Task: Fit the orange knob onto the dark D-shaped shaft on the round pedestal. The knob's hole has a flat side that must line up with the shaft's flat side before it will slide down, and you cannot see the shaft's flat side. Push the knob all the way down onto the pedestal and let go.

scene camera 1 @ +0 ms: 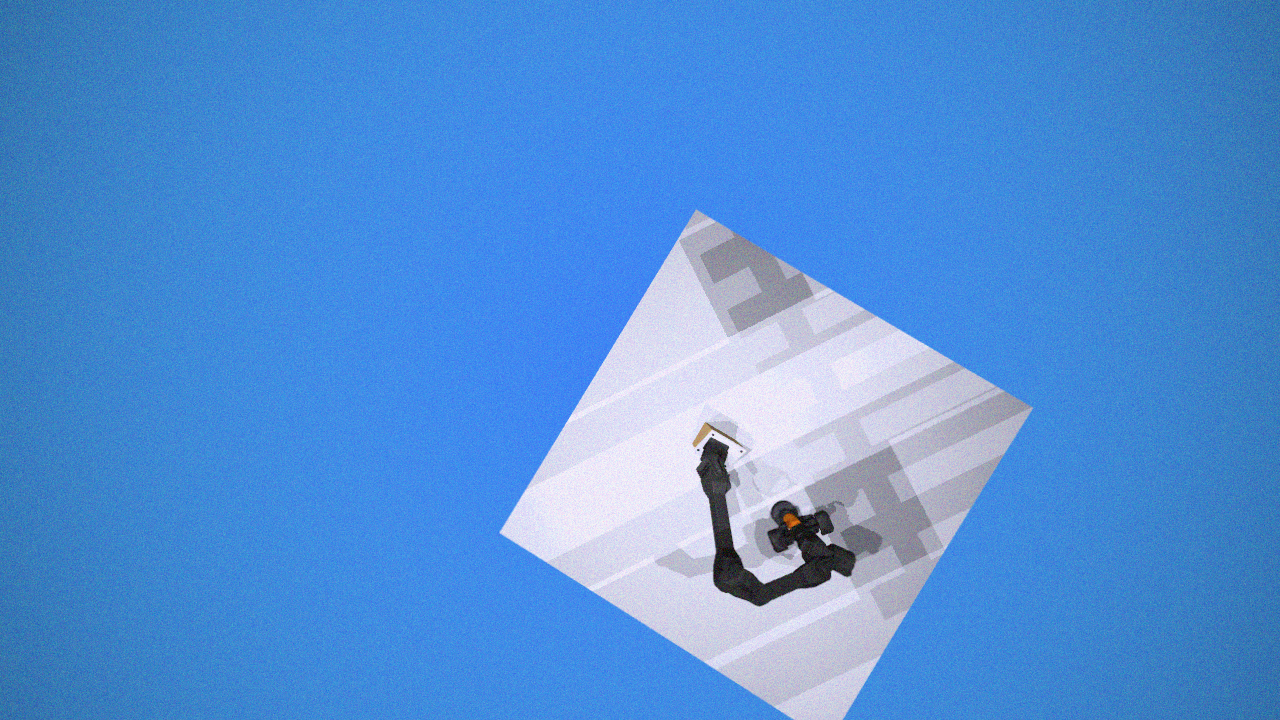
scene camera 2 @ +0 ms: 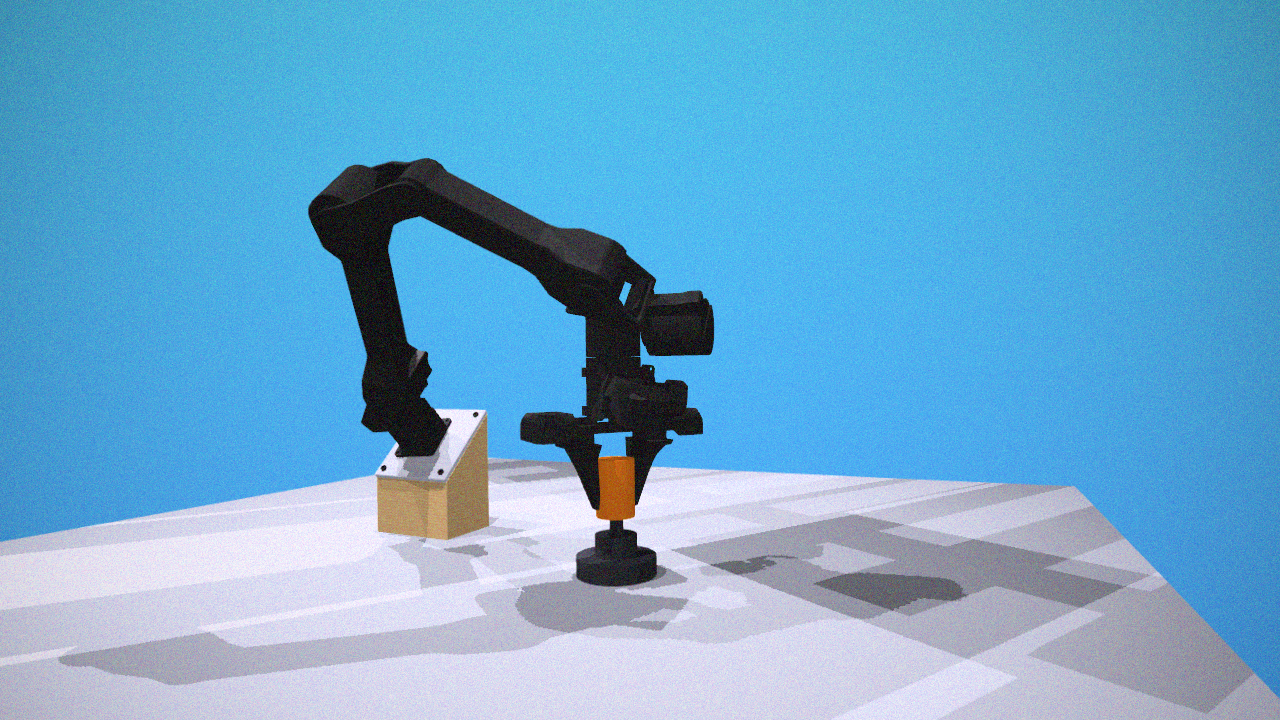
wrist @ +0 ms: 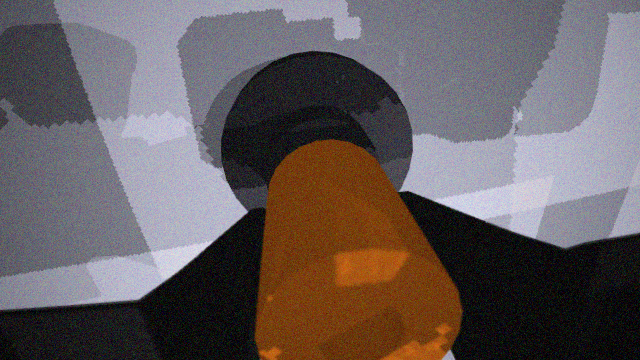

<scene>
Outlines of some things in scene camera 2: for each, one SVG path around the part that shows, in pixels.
My gripper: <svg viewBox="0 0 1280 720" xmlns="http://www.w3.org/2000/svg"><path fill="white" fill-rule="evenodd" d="M586 358L586 367L581 367L582 377L586 377L586 406L582 406L582 416L587 417L574 418L573 414L564 412L526 413L520 422L520 440L535 445L555 444L555 447L564 449L579 476L591 508L597 511L600 507L598 458L602 445L594 443L594 434L632 432L632 436L625 437L626 457L634 458L635 506L637 506L656 455L664 446L670 445L673 442L673 439L667 438L667 431L674 430L679 436L703 434L703 418L697 408L687 407L688 385L684 381L668 379L665 383L656 382L654 376L655 367L645 364L641 366L641 357Z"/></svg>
An orange knob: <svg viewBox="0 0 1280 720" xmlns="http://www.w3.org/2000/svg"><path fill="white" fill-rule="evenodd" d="M599 457L600 507L596 511L596 517L605 520L629 520L634 518L634 458L626 456Z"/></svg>
</scene>
